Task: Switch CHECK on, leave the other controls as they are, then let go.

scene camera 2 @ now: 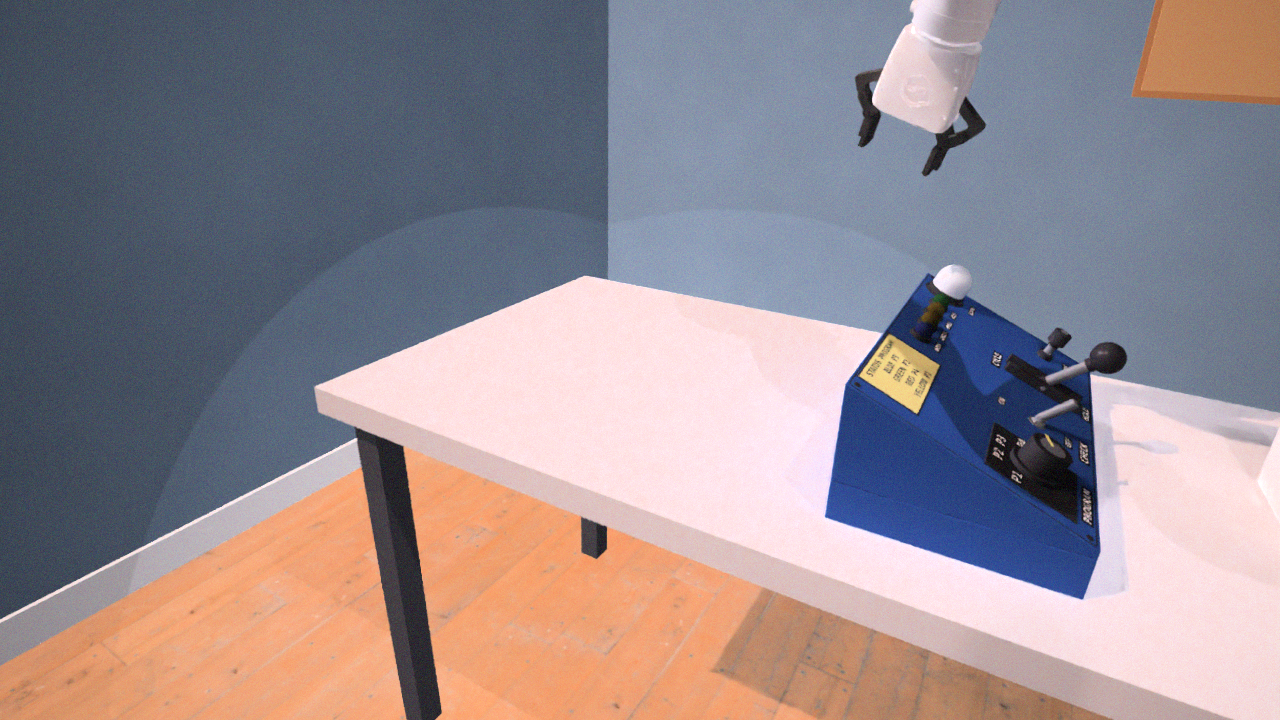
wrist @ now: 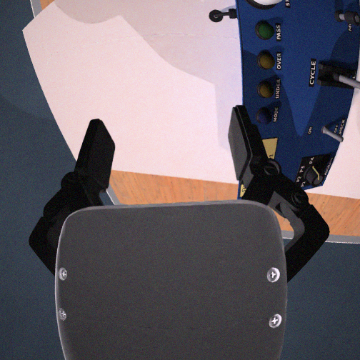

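The blue control panel (scene camera 2: 939,483) (wrist: 300,30) stands on the table. The CHECK switch (scene camera 2: 1054,412) (wrist: 333,134) is a small metal toggle between an ON and an OFF label; its lever appears to lean toward the OFF side. The black PROGRAM knob (scene camera 2: 1043,456) (wrist: 314,175) is beside it. The CYCLE lever (scene camera 2: 1108,357) (wrist: 350,81) has a grey shaft and, in the scene view, a black ball. My gripper (scene camera 2: 896,157) (wrist: 167,123) is open and empty, high above the panel's lamp end and apart from every control.
A white dome (scene camera 2: 952,282) (wrist: 261,2) tops the row of lamps, and a small dark-capped control (scene camera 2: 1058,338) (wrist: 348,17) stands near the CYCLE lever. A yellow note (scene camera 2: 898,373) (wrist: 270,148) is on the panel. The white table (scene camera 2: 537,385) (wrist: 150,145) extends beside it.
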